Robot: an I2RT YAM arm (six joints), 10 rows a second.
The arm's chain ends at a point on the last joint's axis. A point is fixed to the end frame.
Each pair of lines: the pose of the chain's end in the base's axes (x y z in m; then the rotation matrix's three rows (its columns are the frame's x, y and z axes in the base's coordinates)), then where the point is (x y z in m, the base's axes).
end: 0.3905 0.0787 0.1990; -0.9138 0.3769 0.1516; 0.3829 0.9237 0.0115; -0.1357 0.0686 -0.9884
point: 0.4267 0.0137 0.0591
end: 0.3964 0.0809 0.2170; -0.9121 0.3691 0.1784; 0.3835 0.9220 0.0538; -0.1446 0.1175 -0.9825
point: 0.4368 0.0220 0.0756
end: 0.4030 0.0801 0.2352; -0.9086 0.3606 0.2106; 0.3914 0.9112 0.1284; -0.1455 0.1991 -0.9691
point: 0.4484 0.0322 0.0911
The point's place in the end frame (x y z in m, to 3 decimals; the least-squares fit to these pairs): -0.039 -0.056 0.143
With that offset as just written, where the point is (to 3 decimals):
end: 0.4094 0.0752 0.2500; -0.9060 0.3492 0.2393; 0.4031 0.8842 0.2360; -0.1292 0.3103 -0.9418
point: 0.459 0.044 0.103
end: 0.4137 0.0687 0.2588; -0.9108 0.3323 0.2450; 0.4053 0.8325 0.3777; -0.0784 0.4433 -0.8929
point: 0.466 0.060 0.109
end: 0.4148 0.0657 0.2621; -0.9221 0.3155 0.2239; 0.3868 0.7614 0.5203; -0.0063 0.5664 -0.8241
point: 0.465 0.082 0.113
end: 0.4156 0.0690 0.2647; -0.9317 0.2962 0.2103; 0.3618 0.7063 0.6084; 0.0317 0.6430 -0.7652
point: 0.465 0.102 0.118
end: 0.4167 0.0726 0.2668; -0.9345 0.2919 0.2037; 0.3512 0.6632 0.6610; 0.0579 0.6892 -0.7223
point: 0.466 0.116 0.123
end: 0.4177 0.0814 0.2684; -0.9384 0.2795 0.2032; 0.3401 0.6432 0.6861; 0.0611 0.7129 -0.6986
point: 0.468 0.130 0.126
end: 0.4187 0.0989 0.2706; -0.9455 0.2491 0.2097; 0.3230 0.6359 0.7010; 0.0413 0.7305 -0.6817
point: 0.472 0.151 0.131
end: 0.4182 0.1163 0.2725; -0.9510 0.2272 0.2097; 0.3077 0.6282 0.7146; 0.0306 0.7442 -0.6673
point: 0.473 0.171 0.134
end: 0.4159 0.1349 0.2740; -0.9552 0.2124 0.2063; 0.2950 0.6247 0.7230; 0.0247 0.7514 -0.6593
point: 0.471 0.192 0.137
